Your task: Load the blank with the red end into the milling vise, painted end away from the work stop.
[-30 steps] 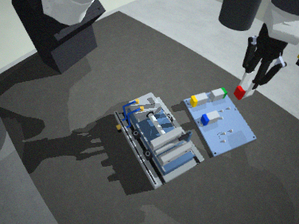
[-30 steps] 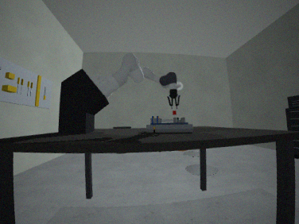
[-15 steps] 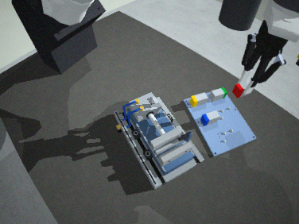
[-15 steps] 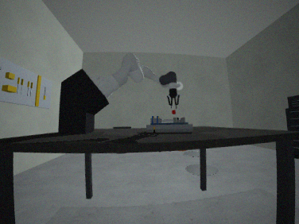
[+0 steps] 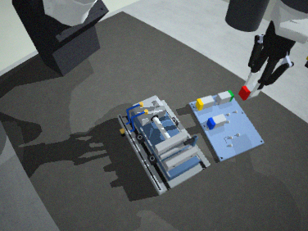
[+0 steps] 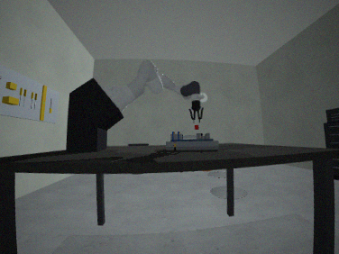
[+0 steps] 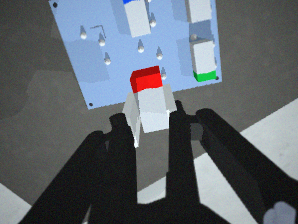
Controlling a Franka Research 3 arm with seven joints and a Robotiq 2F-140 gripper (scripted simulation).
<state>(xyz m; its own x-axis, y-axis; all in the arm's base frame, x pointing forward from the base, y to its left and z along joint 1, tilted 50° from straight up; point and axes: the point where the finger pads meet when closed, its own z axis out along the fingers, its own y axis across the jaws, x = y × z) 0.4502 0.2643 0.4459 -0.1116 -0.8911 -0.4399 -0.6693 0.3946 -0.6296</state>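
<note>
Right now the work stop rod is 20 mm ahead of my hand, 250 mm to the right of it and 110 mm below it. Round my hand: red-ended blank: 40 mm below; blue-ended blank: 10 mm behind, 90 mm to the right, 170 mm below; green-ended blank: 90 mm behind, 20 mm to the left, 170 mm below.
</note>
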